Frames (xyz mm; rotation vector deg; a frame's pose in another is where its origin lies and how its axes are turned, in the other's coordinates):
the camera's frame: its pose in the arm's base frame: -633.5 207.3 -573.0 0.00 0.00 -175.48
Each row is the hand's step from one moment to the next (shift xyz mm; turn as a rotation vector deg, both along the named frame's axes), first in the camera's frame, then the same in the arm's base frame.
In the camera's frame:
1: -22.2 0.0 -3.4 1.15 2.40 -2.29
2: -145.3 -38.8 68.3 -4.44 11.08 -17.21
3: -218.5 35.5 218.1 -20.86 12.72 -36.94
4: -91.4 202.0 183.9 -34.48 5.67 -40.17
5: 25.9 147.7 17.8 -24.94 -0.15 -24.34
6: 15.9 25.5 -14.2 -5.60 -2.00 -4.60
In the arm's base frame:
1: 22.1 1.7 -3.4 -0.96 -2.48 -2.29
2: 141.8 50.1 68.3 5.30 -10.70 -17.21
3: 220.6 -18.2 218.1 21.80 -11.04 -36.94
4: 107.0 -194.2 183.9 34.82 -2.94 -40.17
5: -14.2 -149.3 17.8 24.85 2.11 -24.34
6: -13.8 -26.7 -14.2 5.42 2.44 -4.60

